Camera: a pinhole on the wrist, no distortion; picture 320 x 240 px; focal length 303.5 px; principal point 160.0 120.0 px. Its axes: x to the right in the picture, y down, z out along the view. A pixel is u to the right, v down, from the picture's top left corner.
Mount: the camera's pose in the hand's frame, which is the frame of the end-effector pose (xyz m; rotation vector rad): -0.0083 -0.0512 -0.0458 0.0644 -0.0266 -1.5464
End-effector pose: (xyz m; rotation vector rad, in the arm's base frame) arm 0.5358 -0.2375 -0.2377 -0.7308 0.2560 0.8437
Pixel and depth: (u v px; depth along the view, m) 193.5 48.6 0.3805
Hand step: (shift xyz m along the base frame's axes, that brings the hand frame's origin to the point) -0.0220 0.1062 0.3474
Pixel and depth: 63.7 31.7 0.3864
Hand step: -0.1641 0.1684 0.2872
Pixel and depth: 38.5 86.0 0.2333
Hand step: -0.0733 0.1136 0.1441
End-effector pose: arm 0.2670 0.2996 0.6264 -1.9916 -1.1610 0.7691
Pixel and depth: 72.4 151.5 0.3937
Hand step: -0.2417 0.0820 -0.2486
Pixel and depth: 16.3 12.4 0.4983
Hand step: -0.3547 -0.1357 -0.3628
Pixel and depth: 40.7 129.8 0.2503
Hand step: -0.1462 0.0257 -0.1507
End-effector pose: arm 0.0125 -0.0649 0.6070 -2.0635 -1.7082 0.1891
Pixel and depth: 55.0 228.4 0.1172
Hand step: -0.0341 0.0452 -0.0563
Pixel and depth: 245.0 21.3 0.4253
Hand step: -0.3432 -0.0439 -0.2786
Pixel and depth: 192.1 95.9 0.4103
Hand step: -0.2469 0.0443 -0.2871
